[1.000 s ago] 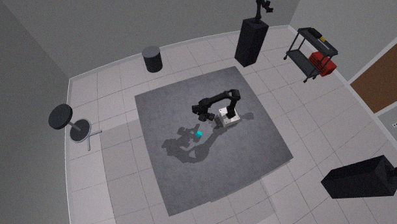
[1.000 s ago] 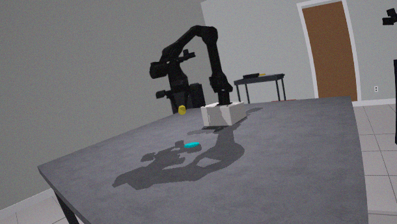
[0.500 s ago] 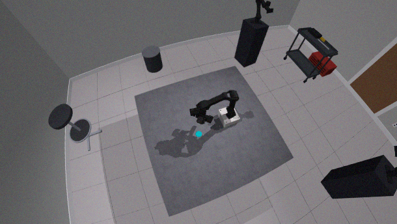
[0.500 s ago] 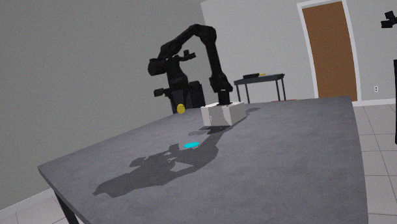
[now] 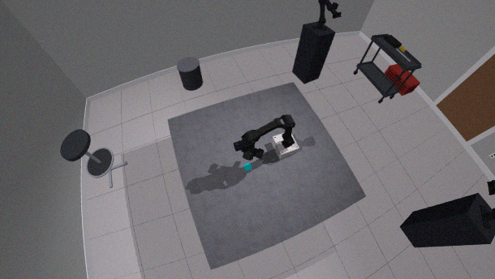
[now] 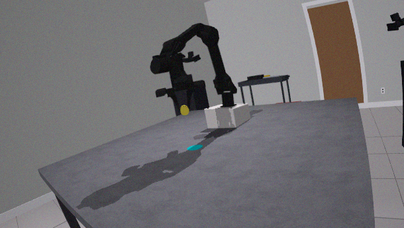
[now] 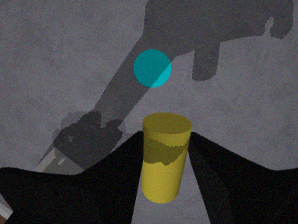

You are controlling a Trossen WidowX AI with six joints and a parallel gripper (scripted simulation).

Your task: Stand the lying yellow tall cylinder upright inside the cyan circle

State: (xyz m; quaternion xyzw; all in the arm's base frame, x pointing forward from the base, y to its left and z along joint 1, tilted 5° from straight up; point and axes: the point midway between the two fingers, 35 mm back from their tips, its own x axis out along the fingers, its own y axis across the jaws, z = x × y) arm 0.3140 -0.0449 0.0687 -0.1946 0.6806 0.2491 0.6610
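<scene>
Right now the cyan circle is 140 mm below my gripper tip, 30 mm to the left of it and 30 mm ahead of it. Also, from my gripper tip: yellow tall cylinder: 20 mm behind, 10 mm to the right.
</scene>
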